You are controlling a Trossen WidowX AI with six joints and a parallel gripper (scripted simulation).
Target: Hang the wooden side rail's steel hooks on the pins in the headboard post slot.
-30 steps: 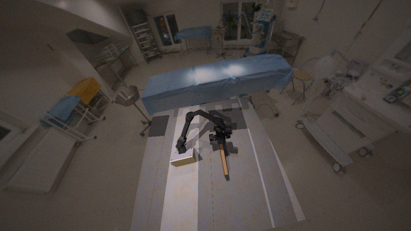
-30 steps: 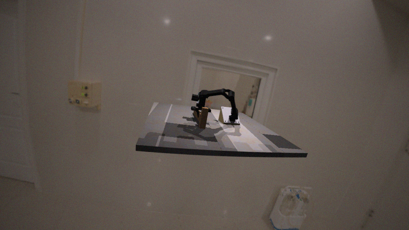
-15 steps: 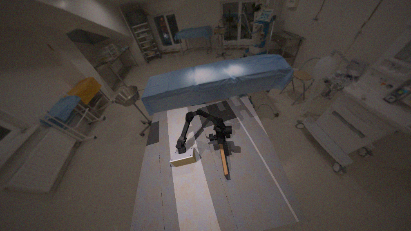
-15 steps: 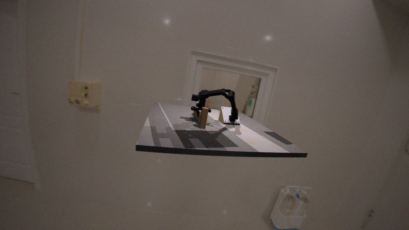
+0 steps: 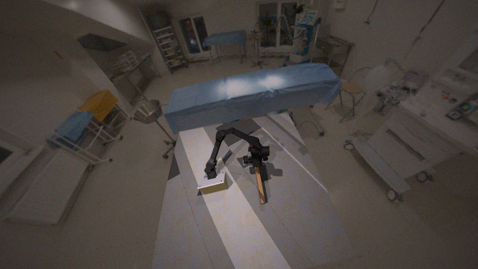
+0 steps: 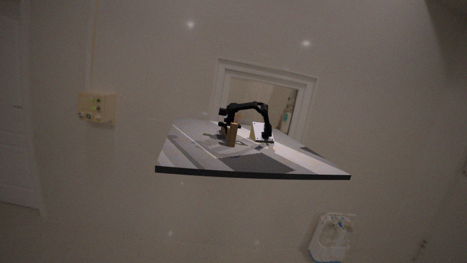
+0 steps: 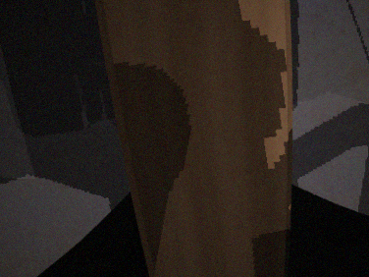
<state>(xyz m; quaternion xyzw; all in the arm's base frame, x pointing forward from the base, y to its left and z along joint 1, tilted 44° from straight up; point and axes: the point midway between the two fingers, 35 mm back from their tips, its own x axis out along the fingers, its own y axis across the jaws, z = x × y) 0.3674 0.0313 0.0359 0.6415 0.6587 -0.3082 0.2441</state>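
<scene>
The headboard post is 10 mm ahead of my gripper tip, 150 mm to the left of it and 40 mm above it.
</scene>
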